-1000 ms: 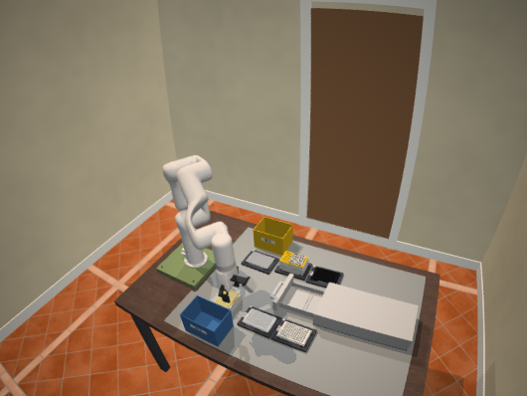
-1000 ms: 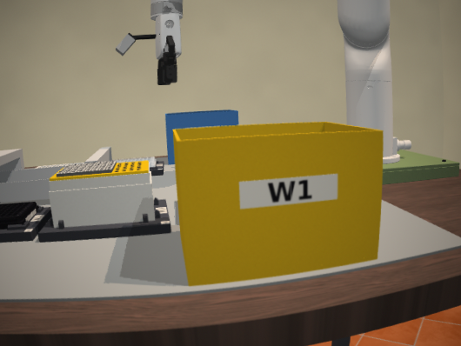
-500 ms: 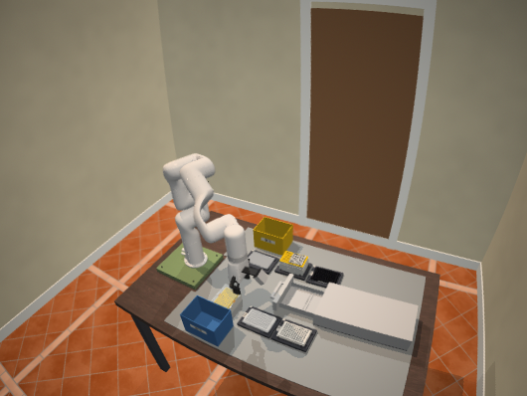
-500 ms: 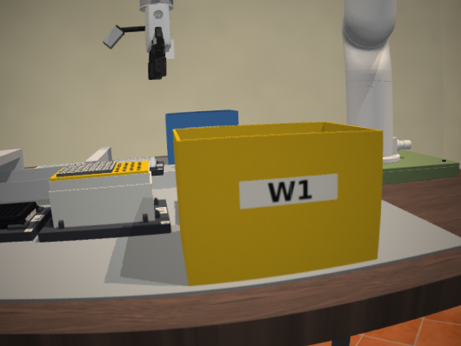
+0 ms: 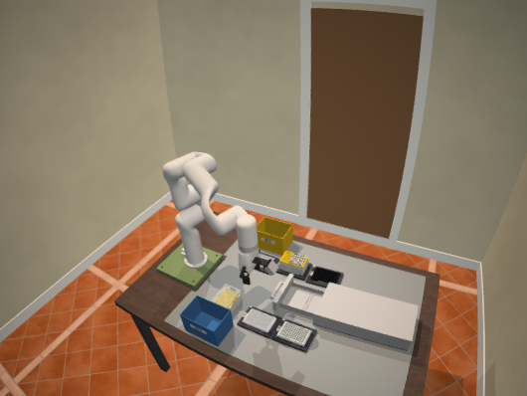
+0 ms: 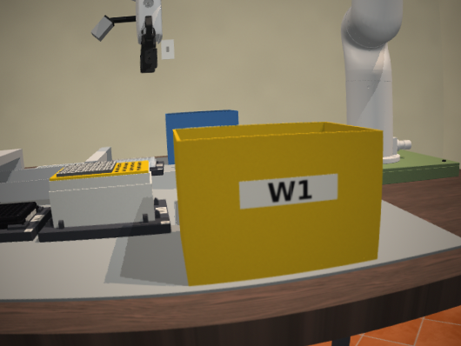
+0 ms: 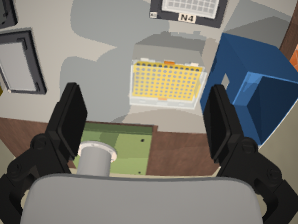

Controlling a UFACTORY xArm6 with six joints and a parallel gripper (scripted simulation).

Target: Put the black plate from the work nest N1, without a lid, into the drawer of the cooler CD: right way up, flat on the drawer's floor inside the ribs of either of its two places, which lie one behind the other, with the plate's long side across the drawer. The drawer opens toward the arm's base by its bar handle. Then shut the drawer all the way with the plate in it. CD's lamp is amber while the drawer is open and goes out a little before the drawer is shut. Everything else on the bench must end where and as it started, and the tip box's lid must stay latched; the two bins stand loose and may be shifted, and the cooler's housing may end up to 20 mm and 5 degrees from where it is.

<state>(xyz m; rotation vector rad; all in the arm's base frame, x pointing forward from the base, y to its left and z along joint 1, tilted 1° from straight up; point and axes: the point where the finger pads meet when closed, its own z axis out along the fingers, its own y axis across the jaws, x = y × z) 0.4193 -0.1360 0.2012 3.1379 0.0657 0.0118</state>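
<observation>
My gripper is now 310 mm to the right of the black plate, 240 mm short of it and 210 mm above it. From my hand the other things lie so: blue bin (200 mm to the right, 190 mm below, 120 mm behind); then cooler drawer (200 mm below, 200 mm ahead, 120 mm to the left); then tip box (310 mm to the left, 170 mm below, 60 mm ahead).
</observation>
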